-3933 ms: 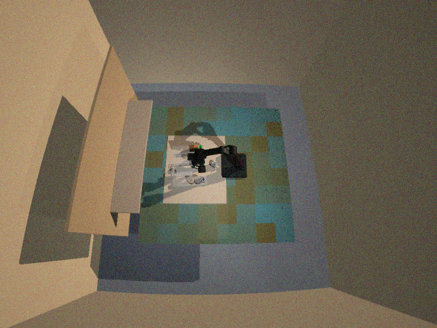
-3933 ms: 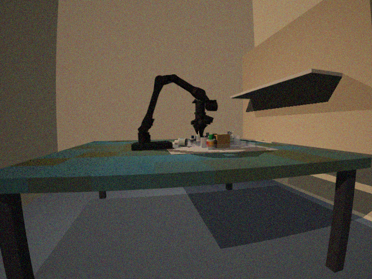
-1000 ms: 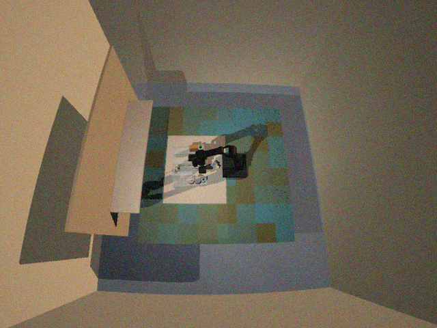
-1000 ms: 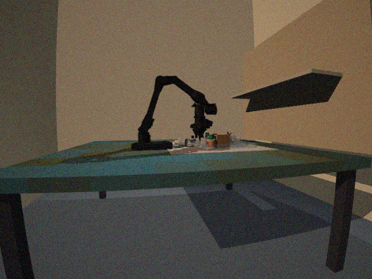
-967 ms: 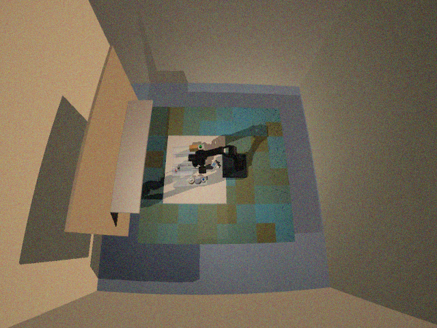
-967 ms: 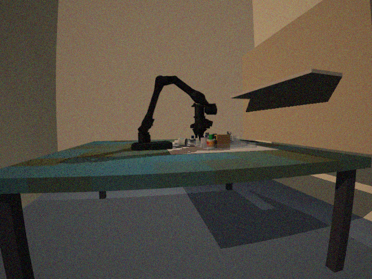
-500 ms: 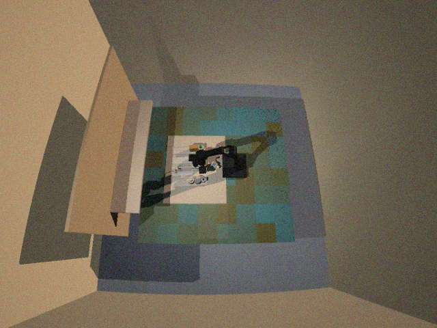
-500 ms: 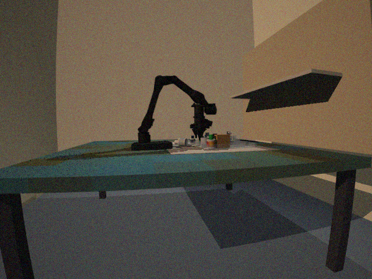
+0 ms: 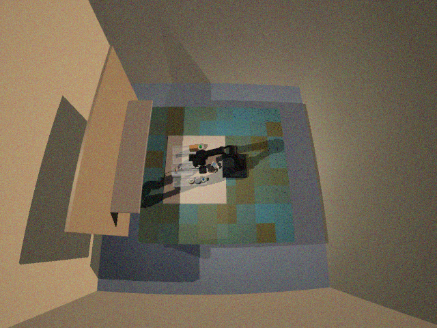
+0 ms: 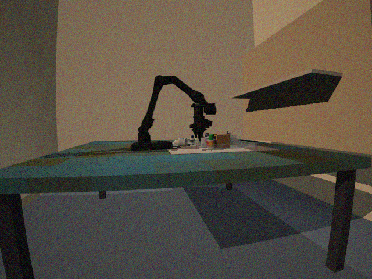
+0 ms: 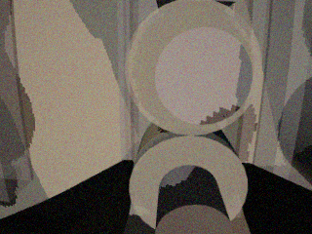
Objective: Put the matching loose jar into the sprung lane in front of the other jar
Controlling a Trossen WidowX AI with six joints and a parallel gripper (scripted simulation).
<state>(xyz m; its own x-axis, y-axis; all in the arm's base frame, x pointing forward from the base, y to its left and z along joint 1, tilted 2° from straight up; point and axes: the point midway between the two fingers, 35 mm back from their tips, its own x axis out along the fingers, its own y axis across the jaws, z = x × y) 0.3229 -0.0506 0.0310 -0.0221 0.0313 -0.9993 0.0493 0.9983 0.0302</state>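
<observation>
My gripper tip is now 60 mm short of the white mat and 30 mm above it. From my gripper tip the other things lie so: pusher lane (150 mm ahead, 20 mm to the left, 10 mm below); then shelf (510 mm ahead, 60 mm to the right, 340 mm above); then brown box (60 mm ahead, 170 mm to the right, 10 mm above).
</observation>
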